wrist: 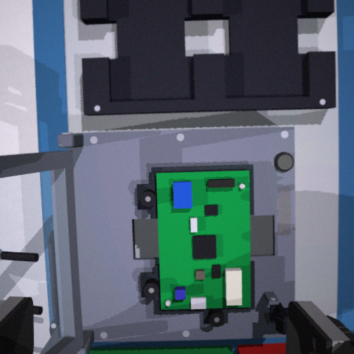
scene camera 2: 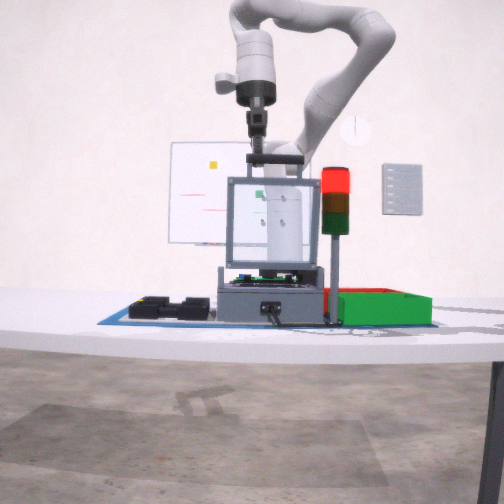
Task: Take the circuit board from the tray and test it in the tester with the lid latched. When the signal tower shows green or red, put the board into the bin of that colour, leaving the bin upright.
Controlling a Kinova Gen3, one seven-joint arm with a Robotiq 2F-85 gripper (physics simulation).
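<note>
The green circuit board (scene camera 2: 254,279) (wrist: 172,250) lies in the nest of the grey tester (scene camera 2: 245,306) (wrist: 110,225). The tester's clear lid (scene camera 2: 230,225) (wrist: 67,240) stands upright, open. The signal tower (scene camera 2: 335,181) is lit red at its top. The black tray (scene camera 2: 169,310) (wrist: 210,103) is beside the tester; the pockets visible in the wrist view hold no board. The green bin (scene camera 2: 385,310) (wrist: 160,351) and red bin (scene camera 2: 370,290) (wrist: 262,349) are on the tester's other side; the green one is upright. My gripper (scene camera 2: 257,151) (wrist: 160,328) is open and empty, high above the tester, with its fingertips near lid-handle height.
The lid's black handle (scene camera 2: 275,159) stands near the fingers in the scene view. The tower's pole (scene camera 2: 335,275) rises between the tester and the green bin. A black cable (scene camera 2: 300,325) runs from the tester's front to the pole's foot. A blue mat (wrist: 47,65) lies beneath these things.
</note>
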